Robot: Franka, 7 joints.
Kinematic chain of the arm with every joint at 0, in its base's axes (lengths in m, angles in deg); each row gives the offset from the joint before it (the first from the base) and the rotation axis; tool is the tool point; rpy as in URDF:
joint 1: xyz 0 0 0.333 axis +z
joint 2: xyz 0 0 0 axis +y
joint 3: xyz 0 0 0.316 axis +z
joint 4: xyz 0.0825 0 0 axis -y
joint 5: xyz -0.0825 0 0.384 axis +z
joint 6: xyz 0 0 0 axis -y
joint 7: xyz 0.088 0 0 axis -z
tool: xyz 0 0 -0.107 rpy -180 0 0
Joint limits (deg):
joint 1: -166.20..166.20
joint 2: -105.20..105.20
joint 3: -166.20..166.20
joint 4: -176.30..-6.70
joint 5: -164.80..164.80
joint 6: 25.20..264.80
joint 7: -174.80..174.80
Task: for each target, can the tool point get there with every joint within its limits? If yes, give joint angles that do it. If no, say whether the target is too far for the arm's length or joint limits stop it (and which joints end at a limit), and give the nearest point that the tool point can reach.
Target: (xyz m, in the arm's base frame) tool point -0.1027 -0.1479 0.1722
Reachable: yes | joints -78.79 35.01 -49.17 -153.49 27.10 57.27 50.07
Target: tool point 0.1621 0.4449 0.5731
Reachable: yes | joints -31.15 -39.24 65.63 -102.37 58.25 49.31 -31.17
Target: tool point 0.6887 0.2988 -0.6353
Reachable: no: too far | nearest point 0.5045 0.2189 -0.2891 | short by 0.400 m
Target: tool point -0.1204 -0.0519 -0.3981
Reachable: no: joint limits stop it (at a limit: joint 2) | nearest point -0.1340 -0.0578 -0.3427 | short by 0.057 m
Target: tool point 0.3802 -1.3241 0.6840
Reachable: no: too far | nearest point 0.2294 -0.7990 0.5448 | short by 0.564 m
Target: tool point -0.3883 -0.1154 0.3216
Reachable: yes | joints -66.61 88.81 -99.03 -161.78 -36.01 204.87 46.58
